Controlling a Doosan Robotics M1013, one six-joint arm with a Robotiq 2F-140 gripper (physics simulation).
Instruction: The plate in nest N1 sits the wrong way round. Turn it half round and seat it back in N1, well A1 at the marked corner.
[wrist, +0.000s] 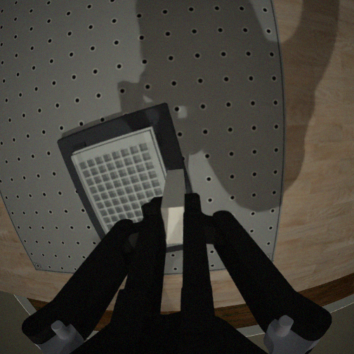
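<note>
The plate (120, 175) is light grey with a grid of square wells. It lies inside the dark nest (112, 130), left of the middle in the wrist view, and both look slanted in the picture. The plate's lower right part is hidden behind the gripper. My gripper (176, 183) is shut with nothing held, its pale pads together between the black fingers. It appears above the right side of the plate and nest, and the height gap is hard to judge. No well lettering or nest label is readable, and I cannot tell which corner is marked.
The nest stands on a grey board (240, 175) with rows of small holes. A wooden table top (320, 210) shows around the board, with its edge at the bottom. A large arm shadow falls across the board's upper right and onto the wood.
</note>
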